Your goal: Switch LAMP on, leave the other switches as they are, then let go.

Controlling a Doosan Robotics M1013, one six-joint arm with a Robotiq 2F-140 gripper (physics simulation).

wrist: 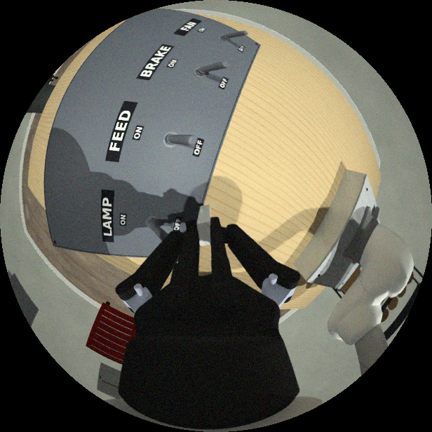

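Note:
The dark grey switch panel (90, 90) lies at the left of the wrist view. The LAMP label (107, 216) is at its near end. The LAMP lever (158, 228), in shadow and partly hidden by the gripper, leans towards its OFF mark. The FEED lever (182, 140), the BRAKE lever (212, 69) and the FAN lever (235, 36) also lean towards OFF. My gripper (205, 213) is shut and holds nothing. Its fingertips are on the OFF side of the LAMP lever, by the panel's edge; whether they touch the lever cannot be seen.
The panel is on a light wooden table top (290, 110). A grey-white bracket or plate (325, 230) stands at the right, with a pale rounded robot-like body (385, 260) beside it. A red slatted object (111, 332) is beyond the table at the lower left.

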